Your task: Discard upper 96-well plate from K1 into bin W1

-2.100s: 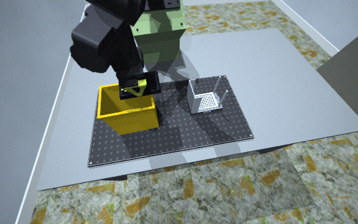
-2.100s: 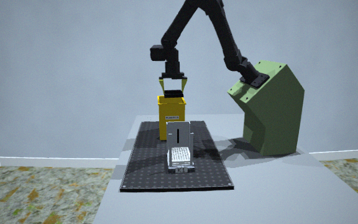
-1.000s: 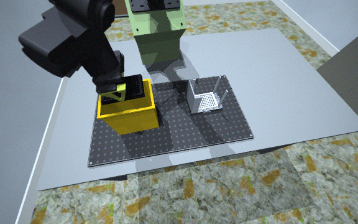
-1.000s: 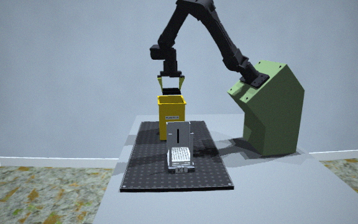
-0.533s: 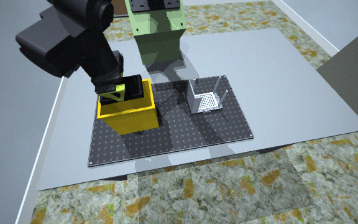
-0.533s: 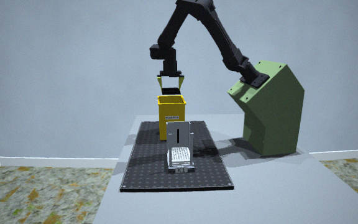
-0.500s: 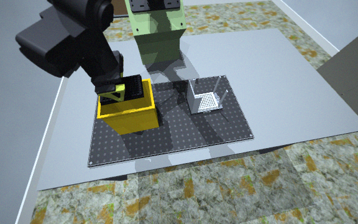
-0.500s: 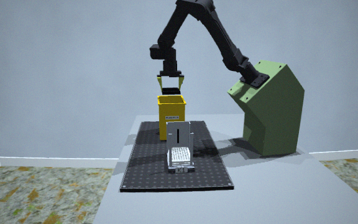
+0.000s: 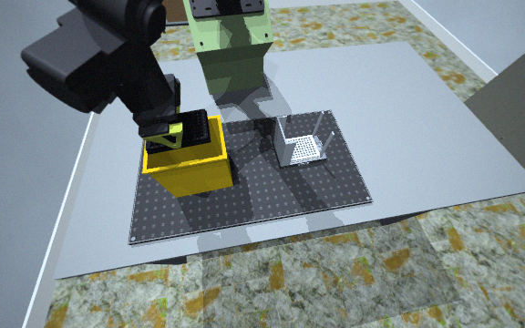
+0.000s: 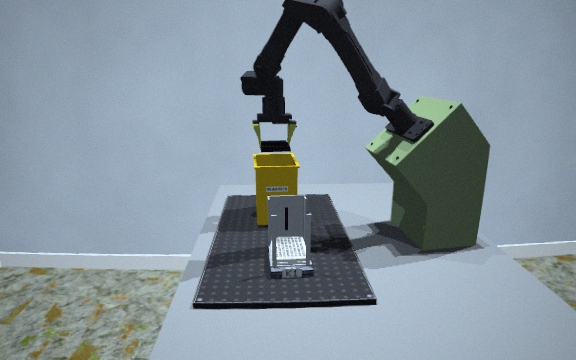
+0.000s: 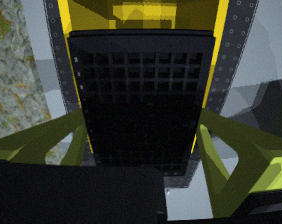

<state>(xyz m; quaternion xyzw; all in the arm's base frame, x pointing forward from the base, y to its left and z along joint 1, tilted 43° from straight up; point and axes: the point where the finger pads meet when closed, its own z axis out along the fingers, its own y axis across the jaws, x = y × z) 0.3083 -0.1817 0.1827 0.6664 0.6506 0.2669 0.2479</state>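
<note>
Right now my hand is 14 cm above the yellow plastics bin W1. Also, from my hand: black 96-well plate right at my hand; white 96-well plate 31 cm to the left, 20 cm below.
</note>
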